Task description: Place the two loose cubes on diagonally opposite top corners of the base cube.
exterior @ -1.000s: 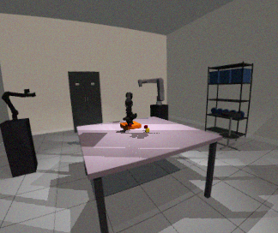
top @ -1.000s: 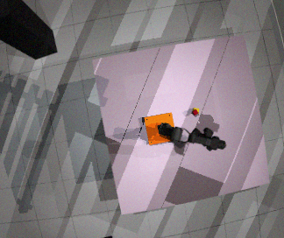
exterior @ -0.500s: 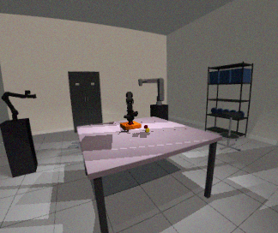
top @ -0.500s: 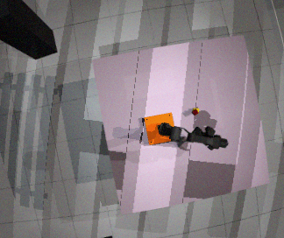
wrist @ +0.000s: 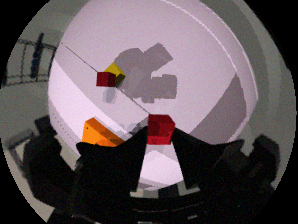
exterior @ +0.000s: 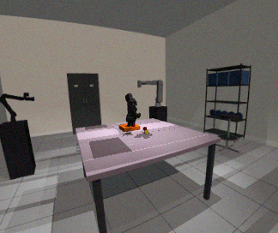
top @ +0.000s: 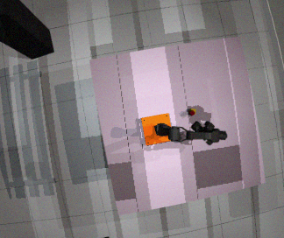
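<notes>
Now: the yellow cube 160 mm to the left of my gripper tip, 100 mm below it and 30 mm ahead of it.
</notes>
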